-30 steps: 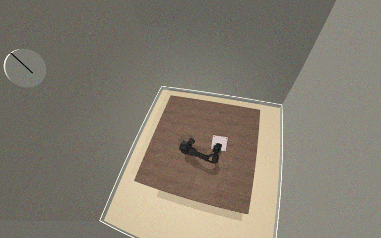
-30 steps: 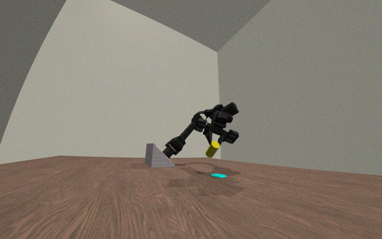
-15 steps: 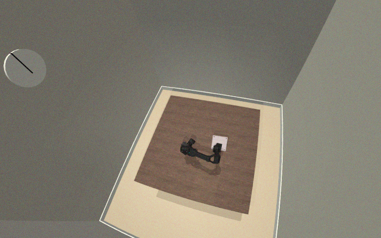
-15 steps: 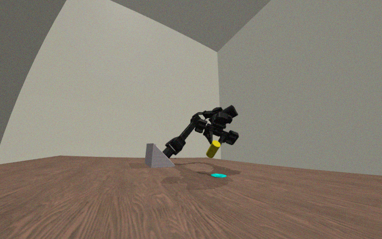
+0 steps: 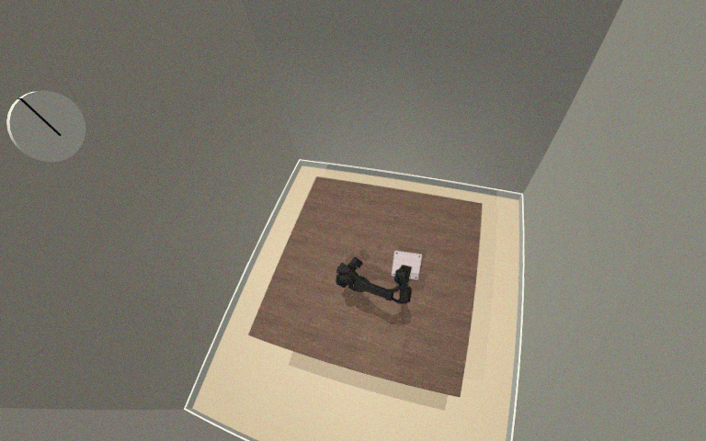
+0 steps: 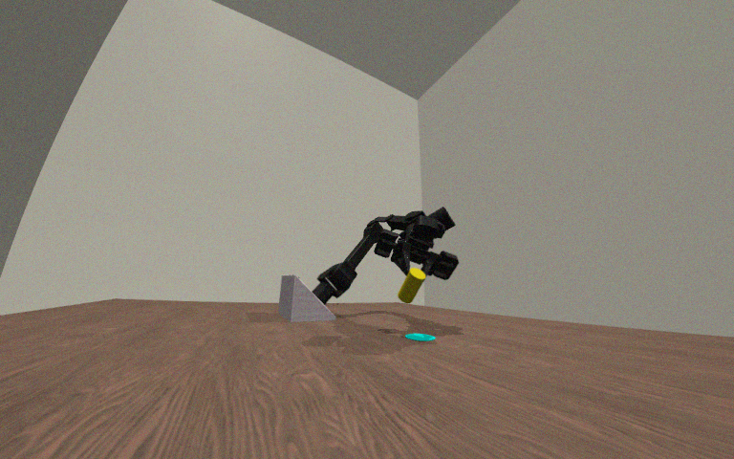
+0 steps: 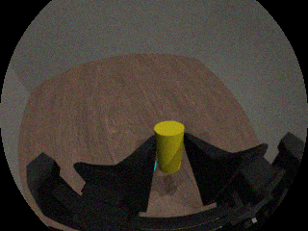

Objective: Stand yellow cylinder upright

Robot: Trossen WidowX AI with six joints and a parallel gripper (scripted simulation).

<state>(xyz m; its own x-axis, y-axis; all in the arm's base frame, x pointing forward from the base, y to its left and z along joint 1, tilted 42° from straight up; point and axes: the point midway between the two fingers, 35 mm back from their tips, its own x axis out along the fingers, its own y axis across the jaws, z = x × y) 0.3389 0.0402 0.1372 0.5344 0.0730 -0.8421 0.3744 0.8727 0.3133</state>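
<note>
Now: the cyan circle 2 cm behind my gripper tip, 3 cm to the left of it and 12 cm below it. Also, from my gripper tip: yellow cylinder (1 cm behind, 2 cm below).
</note>
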